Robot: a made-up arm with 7 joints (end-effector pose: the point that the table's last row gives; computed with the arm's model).
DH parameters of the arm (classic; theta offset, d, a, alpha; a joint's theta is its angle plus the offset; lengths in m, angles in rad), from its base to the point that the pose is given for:
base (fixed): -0.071 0 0 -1.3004
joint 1: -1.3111 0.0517 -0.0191 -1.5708
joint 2: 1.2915 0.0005 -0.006 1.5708
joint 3: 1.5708 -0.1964 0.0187 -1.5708
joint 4: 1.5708 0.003 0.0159 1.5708
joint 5: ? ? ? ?
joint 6: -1.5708 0 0.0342 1.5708
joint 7: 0 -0.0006 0 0
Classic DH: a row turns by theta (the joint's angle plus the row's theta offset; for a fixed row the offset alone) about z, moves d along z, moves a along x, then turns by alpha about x.
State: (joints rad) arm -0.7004 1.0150 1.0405 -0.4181 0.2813 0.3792 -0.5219
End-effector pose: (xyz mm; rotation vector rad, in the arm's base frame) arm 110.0 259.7 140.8 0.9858 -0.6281 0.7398
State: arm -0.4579 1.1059 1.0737 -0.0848 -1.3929 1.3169 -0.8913
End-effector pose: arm 151.8 299.1 87.1 -0.3427 -0.0581 -0.9605
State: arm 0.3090 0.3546 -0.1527 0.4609 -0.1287 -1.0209 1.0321
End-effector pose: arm 24.7 146.3 -331.8 0.1796 -0.0755 0.9026
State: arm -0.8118 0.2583 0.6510 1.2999 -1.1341 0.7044 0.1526
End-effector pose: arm 276.9 133.8 -305.5 -1.5098 1.0514 0.3696
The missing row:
joint 5: 0 0.1847 -0.0001 -1.5708
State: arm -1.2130 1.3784 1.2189 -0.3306 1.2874 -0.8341 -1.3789
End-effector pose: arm -10.6 221.9 202.1 2.0031 0.5732 1.1854
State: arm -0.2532 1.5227 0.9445 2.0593 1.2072 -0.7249 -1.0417
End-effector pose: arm -7.0 430.3 -101.0 0.3955 1.4830 -0.4552
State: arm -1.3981 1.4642 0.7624 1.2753 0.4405 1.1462 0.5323
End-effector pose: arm 155.0 422.3 76.0 -0.1776 0.8754 1.7734
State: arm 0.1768 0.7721 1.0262 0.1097 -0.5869 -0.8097 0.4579
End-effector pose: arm 73.3 358.7 -48.1 0.4282 -1.0839 1.0945
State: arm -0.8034 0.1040 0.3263 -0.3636 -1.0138 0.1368 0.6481
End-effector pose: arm 280.2 89.5 -0.6 -1.0859 -0.4337 0.1783
